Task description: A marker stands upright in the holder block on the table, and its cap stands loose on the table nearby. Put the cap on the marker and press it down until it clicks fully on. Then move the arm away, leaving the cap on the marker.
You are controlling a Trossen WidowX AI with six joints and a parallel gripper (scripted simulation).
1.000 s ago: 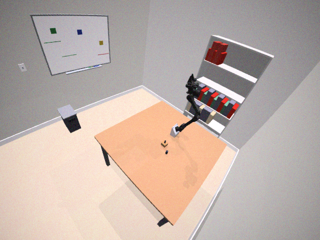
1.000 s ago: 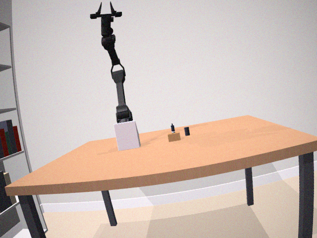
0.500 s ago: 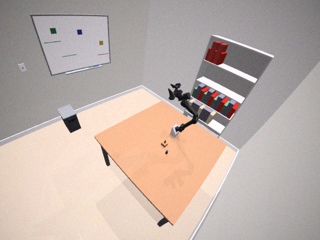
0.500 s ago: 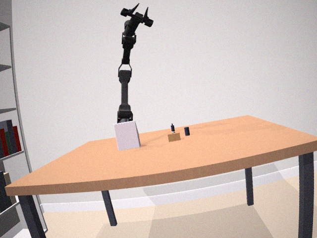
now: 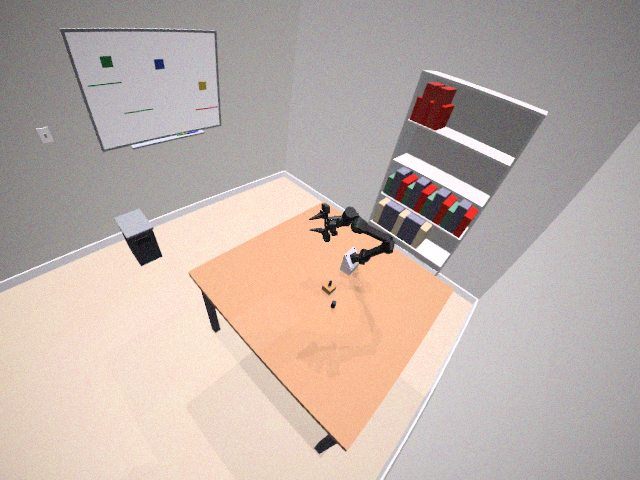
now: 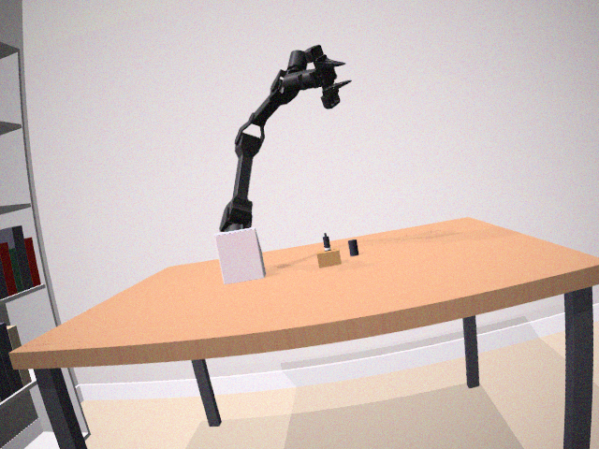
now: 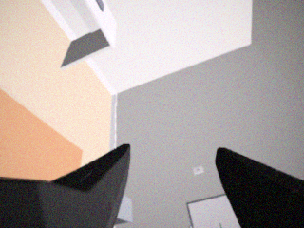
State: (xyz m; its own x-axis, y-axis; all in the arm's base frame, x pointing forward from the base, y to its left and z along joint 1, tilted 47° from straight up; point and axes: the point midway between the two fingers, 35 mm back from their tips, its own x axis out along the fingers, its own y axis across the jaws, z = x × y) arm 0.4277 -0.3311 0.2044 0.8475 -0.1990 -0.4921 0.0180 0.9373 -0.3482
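The dark cap lies 80 mm behind my gripper tip, 230 mm to the left of it and 500 mm below it. From my gripper tip the other things lie so: dark marker: 150 mm behind, 120 mm to the left, 460 mm below; tan holder block: 150 mm behind, 120 mm to the left, 510 mm below.
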